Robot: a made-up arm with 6 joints. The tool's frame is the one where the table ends. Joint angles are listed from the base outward.
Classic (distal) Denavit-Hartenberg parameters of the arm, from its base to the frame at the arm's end. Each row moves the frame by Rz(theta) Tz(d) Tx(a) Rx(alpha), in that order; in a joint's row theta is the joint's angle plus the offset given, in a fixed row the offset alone. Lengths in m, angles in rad.
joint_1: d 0.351, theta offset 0, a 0, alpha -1.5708
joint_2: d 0, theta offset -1.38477, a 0.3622, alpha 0
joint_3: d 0, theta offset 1.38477, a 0.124, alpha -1.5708
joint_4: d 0.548, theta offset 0, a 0, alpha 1.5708
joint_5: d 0, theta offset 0, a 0.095, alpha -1.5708
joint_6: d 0.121, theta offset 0, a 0, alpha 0
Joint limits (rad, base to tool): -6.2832..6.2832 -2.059..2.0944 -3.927..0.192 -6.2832..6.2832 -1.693..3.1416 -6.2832..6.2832
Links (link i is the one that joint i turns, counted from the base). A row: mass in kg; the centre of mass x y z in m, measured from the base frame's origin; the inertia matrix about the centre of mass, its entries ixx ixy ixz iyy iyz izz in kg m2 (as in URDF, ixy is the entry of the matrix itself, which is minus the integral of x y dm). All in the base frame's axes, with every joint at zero. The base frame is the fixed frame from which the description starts. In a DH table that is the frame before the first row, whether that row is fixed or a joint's. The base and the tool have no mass.
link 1: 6.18; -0.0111 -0.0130 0.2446; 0.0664 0 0 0.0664 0 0.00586
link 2: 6.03; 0.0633 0.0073 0.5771; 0.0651 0 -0.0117 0.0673 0 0.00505
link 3: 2.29; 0.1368 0.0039 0.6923; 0.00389 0 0 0.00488 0 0.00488
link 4: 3.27; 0.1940 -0.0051 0.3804; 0.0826 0 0 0.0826 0 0.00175
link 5: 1.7; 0.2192 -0.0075 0.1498; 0.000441 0 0 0.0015 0 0.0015
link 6: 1.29; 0.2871 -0.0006 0.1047; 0.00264 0 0 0.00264 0 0.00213
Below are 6 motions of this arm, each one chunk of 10 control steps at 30 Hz.
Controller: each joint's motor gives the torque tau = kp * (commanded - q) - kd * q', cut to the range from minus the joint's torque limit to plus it. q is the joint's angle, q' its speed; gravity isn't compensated. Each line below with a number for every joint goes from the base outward.
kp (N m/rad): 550 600 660 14 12 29
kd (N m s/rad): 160 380 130 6.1 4.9 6.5
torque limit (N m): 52 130 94 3.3 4.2 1.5
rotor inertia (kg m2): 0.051 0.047 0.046 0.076 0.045 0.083
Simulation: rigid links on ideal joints. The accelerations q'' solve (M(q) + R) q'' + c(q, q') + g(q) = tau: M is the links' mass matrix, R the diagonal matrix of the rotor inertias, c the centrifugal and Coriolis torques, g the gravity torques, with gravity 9.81 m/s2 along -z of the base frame. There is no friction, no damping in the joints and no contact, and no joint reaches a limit. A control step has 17 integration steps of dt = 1/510 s. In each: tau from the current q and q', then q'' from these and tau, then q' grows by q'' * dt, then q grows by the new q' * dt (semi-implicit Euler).
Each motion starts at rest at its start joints. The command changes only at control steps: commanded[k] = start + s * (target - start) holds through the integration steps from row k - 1 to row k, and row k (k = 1, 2, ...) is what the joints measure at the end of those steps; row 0 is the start. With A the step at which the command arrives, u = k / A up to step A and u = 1 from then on. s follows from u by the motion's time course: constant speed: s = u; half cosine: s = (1 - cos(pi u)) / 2; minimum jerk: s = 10 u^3 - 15 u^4 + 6 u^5; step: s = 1 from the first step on.
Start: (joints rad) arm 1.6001 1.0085 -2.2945 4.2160 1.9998 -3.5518
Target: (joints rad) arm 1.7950 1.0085 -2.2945 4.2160 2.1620 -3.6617
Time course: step
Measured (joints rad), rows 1 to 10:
1: 1.6065 1.0120 -2.2915 4.2198 2.0137 -3.5608
2: 1.6221 1.0174 -2.2857 4.2267 2.0259 -3.5749
3: 1.6403 1.0231 -2.2800 4.2324 2.0318 -3.5874
4: 1.6580 1.0288 -2.2749 4.2369 2.0350 -3.5982
5: 1.6742 1.0341 -2.2705 4.2407 2.0371 -3.6074
6: 1.6887 1.0392 -2.2669 4.2442 2.0390 -3.6153
7: 1.7016 1.0440 -2.2638 4.2474 2.0408 -3.6220
8: 1.7130 1.0485 -2.2613 4.2504 2.0426 -3.6277
9: 1.7230 1.0528 -2.2592 4.2532 2.0443 -3.6326
10: 1.7317 1.0568 -2.2575 4.2558 2.0461 -3.6368

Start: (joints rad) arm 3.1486 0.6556 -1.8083 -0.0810 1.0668 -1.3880
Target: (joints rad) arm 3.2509 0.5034 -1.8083 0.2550 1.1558 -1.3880
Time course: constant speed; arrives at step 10
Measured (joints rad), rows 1 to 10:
1: 3.1492 0.6581 -1.8049 -0.0788 1.0694 -1.3880
2: 3.1507 0.6616 -1.7987 -0.0736 1.0796 -1.3880
3: 3.1531 0.6648 -1.7926 -0.0660 1.0927 -1.3880
4: 3.1565 0.6671 -1.7872 -0.0563 1.1061 -1.3880
5: 3.1607 0.6685 -1.7827 -0.0449 1.1191 -1.3880
6: 3.1656 0.6690 -1.7790 -0.0318 1.1316 -1.3880
7: 3.1711 0.6687 -1.7759 -0.0171 1.1436 -1.3880
8: 3.1772 0.6676 -1.7733 -0.0010 1.1552 -1.3880
9: 3.1838 0.6657 -1.7712 0.0163 1.1663 -1.3880
10: 3.1908 0.6631 -1.7695 0.0350 1.1770 -1.3880

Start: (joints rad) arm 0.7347 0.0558 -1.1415 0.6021 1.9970 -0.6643
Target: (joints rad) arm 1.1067 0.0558 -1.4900 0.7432 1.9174 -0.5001
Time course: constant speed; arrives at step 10
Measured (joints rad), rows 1 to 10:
1: 0.7376 0.0585 -1.1415 0.6005 1.9964 -0.6626
2: 0.7443 0.0624 -1.1445 0.5979 1.9965 -0.6588
3: 0.7543 0.0662 -1.1522 0.5963 1.9965 -0.6531
4: 0.7674 0.0697 -1.1644 0.5960 1.9957 -0.6459
5: 0.7832 0.0730 -1.1803 0.5970 1.9943 -0.6373
6: 0.8014 0.0761 -1.1993 0.5992 1.9923 -0.6276
7: 0.8217 0.0790 -1.2209 0.6024 1.9898 -0.6169
8: 0.8439 0.0817 -1.2447 0.6066 1.9869 -0.6054
9: 0.8678 0.0843 -1.2703 0.6117 1.9836 -0.5932
10: 0.8932 0.0868 -1.2974 0.6175 1.9801 -0.5803

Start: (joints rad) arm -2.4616 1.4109 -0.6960 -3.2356 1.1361 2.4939
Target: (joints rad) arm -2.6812 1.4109 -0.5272 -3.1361 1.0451 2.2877
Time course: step
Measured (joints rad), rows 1 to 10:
1: -2.4804 1.4114 -0.6794 -3.2287 1.1505 2.4830
2: -2.5026 1.4141 -0.6586 -3.2205 1.1524 2.4578
3: -2.5223 1.4169 -0.6403 -3.2132 1.1501 2.4332
4: -2.5399 1.4195 -0.6250 -3.2064 1.1477 2.4120
5: -2.5555 1.4219 -0.6123 -3.2001 1.1459 2.3939
6: -2.5693 1.4240 -0.6018 -3.1942 1.1447 2.3784
7: -2.5817 1.4260 -0.5931 -3.1888 1.1440 2.3652
8: -2.5926 1.4279 -0.5859 -3.1837 1.1437 2.3539
9: -2.6024 1.4296 -0.5800 -3.1790 1.1438 2.3442
10: -2.6111 1.4311 -0.5751 -3.1746 1.1440 2.3360

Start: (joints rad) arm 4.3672 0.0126 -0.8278 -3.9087 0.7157 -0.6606
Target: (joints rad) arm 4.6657 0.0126 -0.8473 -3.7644 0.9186 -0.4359
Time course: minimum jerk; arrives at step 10
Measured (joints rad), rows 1 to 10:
1: 4.3674 0.0148 -0.8240 -3.9085 0.7162 -0.6604
2: 4.3689 0.0178 -0.8185 -3.9071 0.7142 -0.6591
3: 4.3733 0.0208 -0.8138 -3.9049 0.7120 -0.6550
4: 4.3818 0.0236 -0.8103 -3.9016 0.7116 -0.6471
5: 4.3953 0.0263 -0.8080 -3.8968 0.7139 -0.6347
6: 4.4133 0.0289 -0.8067 -3.8904 0.7192 -0.6181
7: 4.4347 0.0313 -0.8062 -3.8825 0.7275 -0.5986
8: 4.4576 0.0336 -0.8062 -3.8736 0.7380 -0.5779
9: 4.4801 0.0357 -0.8064 -3.8644 0.7496 -0.5580
10: 4.5008 0.0377 -0.8067 -3.8555 0.7613 -0.5403

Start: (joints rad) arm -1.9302 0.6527 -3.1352 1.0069 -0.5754 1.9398
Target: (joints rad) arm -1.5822 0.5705 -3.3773 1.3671 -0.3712 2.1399
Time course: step
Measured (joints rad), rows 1 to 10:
1: -1.9098 0.6572 -3.1638 1.0400 -0.5668 1.9486
2: -1.8738 0.6567 -3.1947 1.0741 -0.5607 1.9723
3: -1.8410 0.6554 -3.2221 1.1011 -0.5559 1.9965
4: -1.8120 0.6540 -3.2456 1.1251 -0.5519 2.0175
5: -1.7863 0.6525 -3.2656 1.1470 -0.5483 2.0354
6: -1.7635 0.6512 -3.2825 1.1674 -0.5452 2.0506
7: -1.7433 0.6500 -3.2968 1.1863 -0.5425 2.0637
8: -1.7254 0.6488 -3.3089 1.2039 -0.5400 2.0748
9: -1.7095 0.6477 -3.3190 1.2202 -0.5378 2.0843
10: -1.6954 0.6467 -3.3276 1.2354 -0.5357 2.0924

